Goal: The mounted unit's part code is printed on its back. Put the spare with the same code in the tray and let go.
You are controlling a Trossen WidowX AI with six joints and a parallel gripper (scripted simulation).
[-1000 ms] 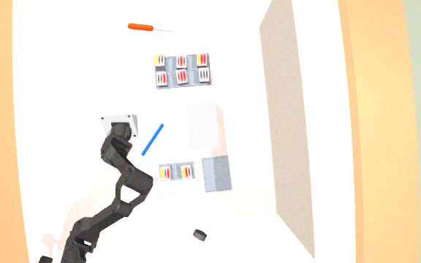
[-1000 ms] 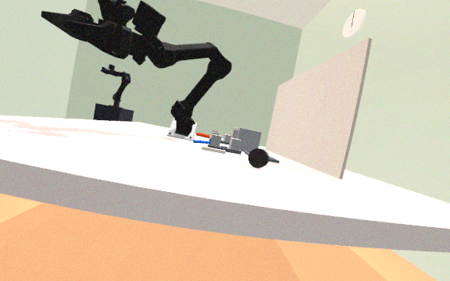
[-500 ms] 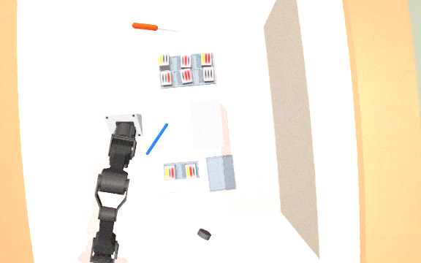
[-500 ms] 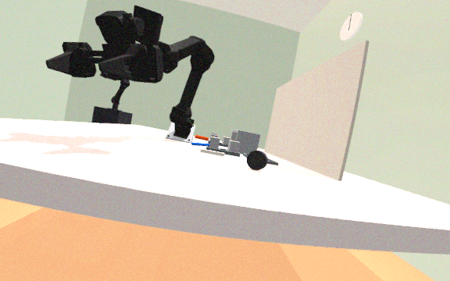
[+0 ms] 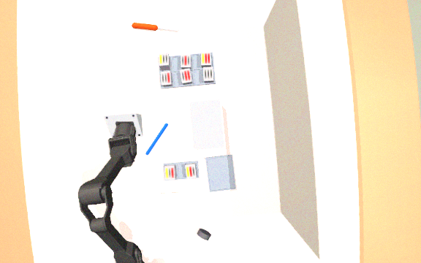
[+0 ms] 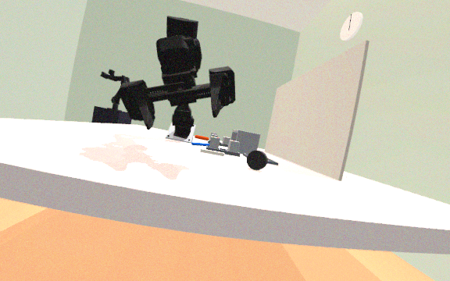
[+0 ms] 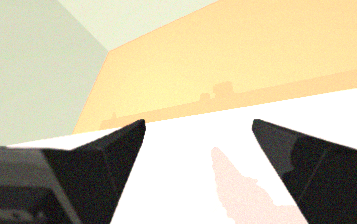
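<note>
My gripper tip is now 17 cm short of the labelled block, 78 cm to the right of it and 4 cm above it. The rest, counted from my gripper tip: black puck (16 cm ahead, 20 cm to the left, 6 cm below); then blue stick (1 cm behind, 55 cm to the left, 8 cm below); then flat tray (22 cm ahead, 42 cm to the left, 8 cm below).
</note>
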